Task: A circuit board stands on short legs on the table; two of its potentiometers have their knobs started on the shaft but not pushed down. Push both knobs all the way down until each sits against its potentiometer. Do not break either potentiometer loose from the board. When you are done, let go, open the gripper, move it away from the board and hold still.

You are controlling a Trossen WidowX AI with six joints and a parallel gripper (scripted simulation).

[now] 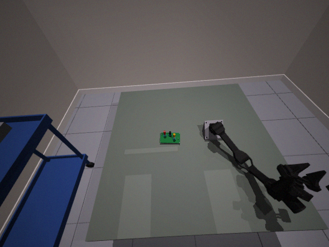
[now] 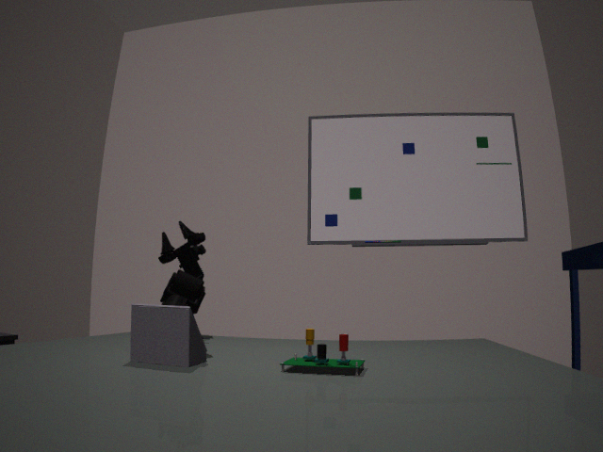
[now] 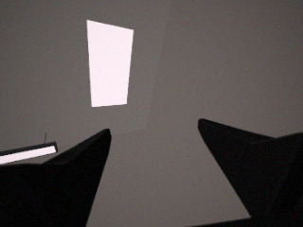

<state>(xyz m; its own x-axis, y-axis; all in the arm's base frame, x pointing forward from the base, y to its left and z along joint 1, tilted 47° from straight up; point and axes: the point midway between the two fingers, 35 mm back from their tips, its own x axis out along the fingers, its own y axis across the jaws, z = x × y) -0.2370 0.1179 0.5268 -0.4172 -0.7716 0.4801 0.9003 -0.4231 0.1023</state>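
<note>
The yellow knob is 570 mm ahead of my gripper tip, 410 mm to the right of it and 320 mm below it. From my gripper tip the other things lie so: red knob 650 mm ahead, 440 mm to the right, 320 mm below.
</note>
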